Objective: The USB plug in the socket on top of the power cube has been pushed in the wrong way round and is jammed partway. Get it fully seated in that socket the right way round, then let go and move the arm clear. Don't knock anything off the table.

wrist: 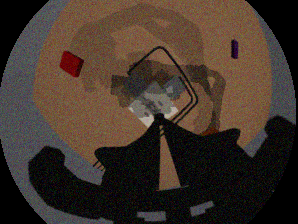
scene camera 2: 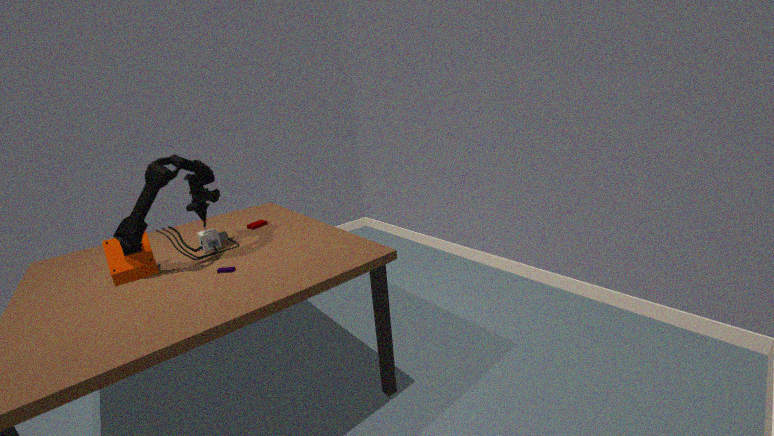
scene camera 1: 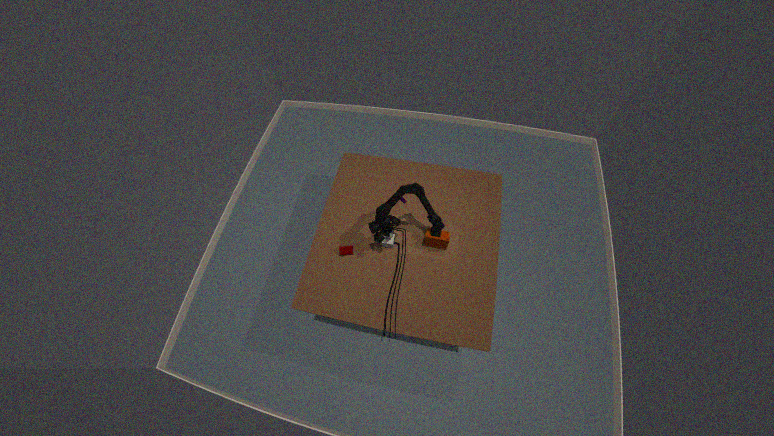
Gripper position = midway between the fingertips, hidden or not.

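My gripper [wrist: 160,121], visible. Power cube [wrist: 154,92], likewise.
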